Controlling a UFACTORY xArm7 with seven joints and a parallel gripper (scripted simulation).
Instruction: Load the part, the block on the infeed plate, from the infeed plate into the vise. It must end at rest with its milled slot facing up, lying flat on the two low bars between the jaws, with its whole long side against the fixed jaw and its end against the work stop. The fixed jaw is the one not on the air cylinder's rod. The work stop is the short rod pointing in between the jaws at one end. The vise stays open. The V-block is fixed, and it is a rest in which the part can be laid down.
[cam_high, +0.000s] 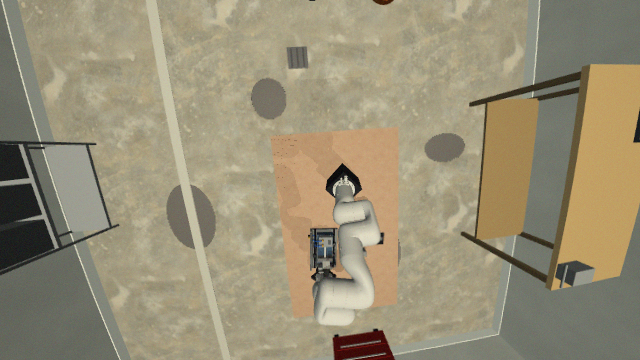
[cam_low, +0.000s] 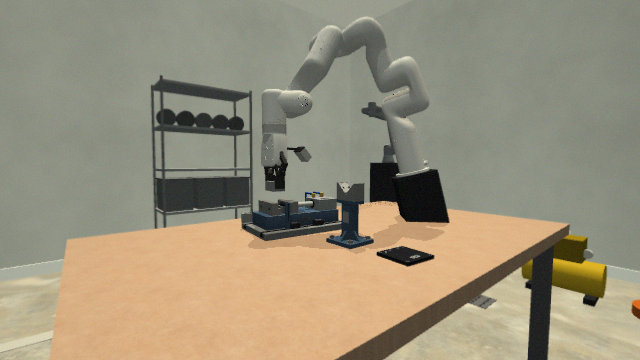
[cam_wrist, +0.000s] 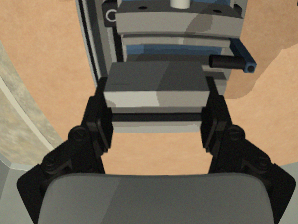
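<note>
My gripper is now right at the grey block. From my hand the other things lie so: work stop: 70 mm to the left, 60 mm below, 10 mm ahead; cylinder rod: 80 mm behind, 70 mm below, 30 mm to the left; moving jaw: 70 mm below, 30 mm behind, 20 mm to the left.
</note>
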